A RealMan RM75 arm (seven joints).
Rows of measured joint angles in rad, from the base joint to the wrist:
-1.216, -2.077, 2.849, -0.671, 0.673, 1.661, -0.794
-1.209, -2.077, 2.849, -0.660, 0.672, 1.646, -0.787
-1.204, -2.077, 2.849, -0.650, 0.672, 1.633, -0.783
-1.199, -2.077, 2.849, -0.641, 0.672, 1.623, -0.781
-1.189, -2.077, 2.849, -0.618, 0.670, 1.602, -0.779
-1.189, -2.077, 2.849, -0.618, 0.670, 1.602, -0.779
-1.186, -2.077, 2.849, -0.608, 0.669, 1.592, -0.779
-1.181, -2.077, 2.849, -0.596, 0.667, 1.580, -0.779
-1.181, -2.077, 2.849, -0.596, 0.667, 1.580, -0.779
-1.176, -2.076, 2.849, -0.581, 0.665, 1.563, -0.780
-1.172, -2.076, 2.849, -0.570, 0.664, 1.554, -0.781
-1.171, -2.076, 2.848, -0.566, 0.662, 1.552, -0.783
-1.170, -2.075, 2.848, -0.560, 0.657, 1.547, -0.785
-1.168, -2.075, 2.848, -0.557, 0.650, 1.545, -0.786
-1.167, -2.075, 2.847, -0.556, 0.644, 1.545, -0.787
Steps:
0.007, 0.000, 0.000, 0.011, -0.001, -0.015, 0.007
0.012, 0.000, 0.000, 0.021, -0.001, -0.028, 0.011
0.017, 0.000, 0.000, 0.030, -0.001, -0.038, 0.013
0.027, 0.000, 0.000, 0.053, -0.003, -0.059, 0.015
0.027, 0.000, 0.000, 0.053, -0.003, -0.059, 0.015
0.030, 0.000, 0.000, 0.063, -0.004, -0.069, 0.015
0.035, 0.000, 0.000, 0.075, -0.006, -0.081, 0.015
0.035, 0.000, 0.000, 0.075, -0.006, -0.081, 0.015
0.040, 0.001, 0.000, 0.090, -0.008, -0.098, 0.014
0.044, 0.001, 0.000, 0.101, -0.009, -0.107, 0.013
0.045, 0.001, -0.001, 0.105, -0.011, -0.109, 0.011
0.046, 0.002, -0.001, 0.111, -0.016, -0.114, 0.009
0.048, 0.002, -0.001, 0.114, -0.023, -0.116, 0.008
0.049, 0.002, -0.002, 0.115, -0.029, -0.116, 0.007

